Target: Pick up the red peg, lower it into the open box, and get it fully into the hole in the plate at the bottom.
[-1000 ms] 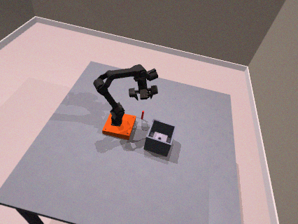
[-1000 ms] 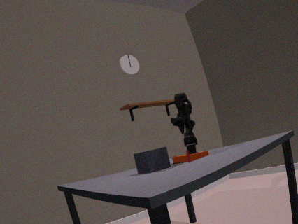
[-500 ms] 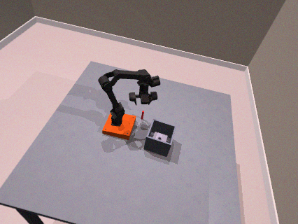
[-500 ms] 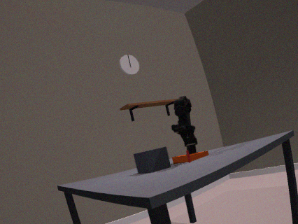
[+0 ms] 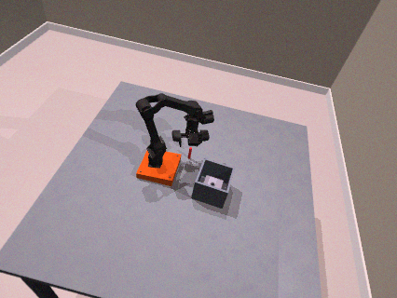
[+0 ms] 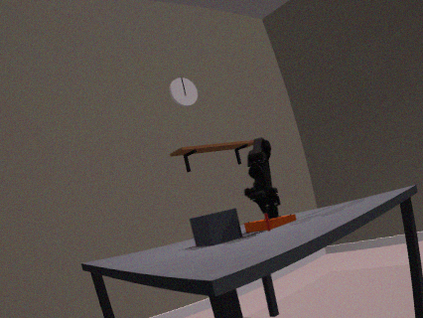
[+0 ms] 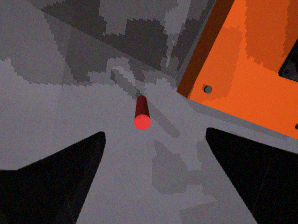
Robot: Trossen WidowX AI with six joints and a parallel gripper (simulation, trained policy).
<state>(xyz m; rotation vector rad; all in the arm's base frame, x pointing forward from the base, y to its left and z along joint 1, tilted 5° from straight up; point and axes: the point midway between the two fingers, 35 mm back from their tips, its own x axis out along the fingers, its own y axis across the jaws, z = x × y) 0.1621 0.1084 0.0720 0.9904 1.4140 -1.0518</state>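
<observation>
The red peg lies 1 cm ahead of my gripper tip, 1 cm to the right of it and 4 cm below it. Also, from my gripper tip: plate 15 cm ahead, 20 cm to the right, 4 cm below.
</observation>
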